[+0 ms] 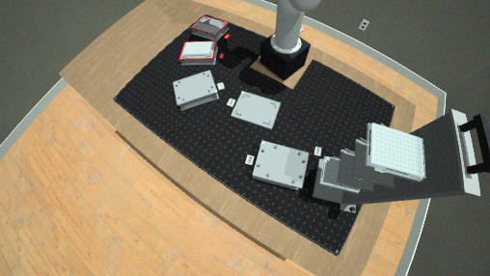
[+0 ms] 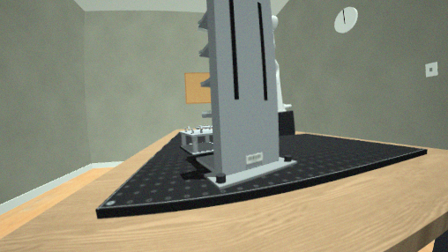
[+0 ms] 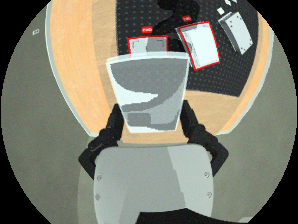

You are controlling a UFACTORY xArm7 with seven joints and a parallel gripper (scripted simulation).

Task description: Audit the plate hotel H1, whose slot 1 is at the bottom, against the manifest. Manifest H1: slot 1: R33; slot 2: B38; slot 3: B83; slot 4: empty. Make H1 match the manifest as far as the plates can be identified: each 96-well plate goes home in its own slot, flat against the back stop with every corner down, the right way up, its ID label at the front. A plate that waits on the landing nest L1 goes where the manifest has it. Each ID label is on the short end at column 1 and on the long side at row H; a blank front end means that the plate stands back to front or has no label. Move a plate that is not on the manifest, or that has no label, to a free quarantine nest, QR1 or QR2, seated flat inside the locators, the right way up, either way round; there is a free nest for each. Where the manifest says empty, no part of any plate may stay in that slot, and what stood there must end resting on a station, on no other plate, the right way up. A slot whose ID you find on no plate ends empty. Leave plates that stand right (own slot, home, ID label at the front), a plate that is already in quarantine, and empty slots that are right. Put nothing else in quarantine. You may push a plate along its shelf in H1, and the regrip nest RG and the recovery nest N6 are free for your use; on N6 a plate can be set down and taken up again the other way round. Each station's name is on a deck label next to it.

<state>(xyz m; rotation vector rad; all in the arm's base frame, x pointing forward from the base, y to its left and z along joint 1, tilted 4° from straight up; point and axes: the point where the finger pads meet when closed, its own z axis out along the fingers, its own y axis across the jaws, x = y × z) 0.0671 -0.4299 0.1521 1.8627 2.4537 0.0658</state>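
Now: hand 23 cm above the red-edged quarantine nest and 1 cm to the right of it. From my hand the other things lie so: grey plate (89 cm to the left, 22 cm ahead, 15 cm below); then white 96-well plate (89 cm to the left, 22 cm ahead, 9 cm above); then plate hotel H1 (96 cm to the left, 18 cm ahead, 5 cm below).
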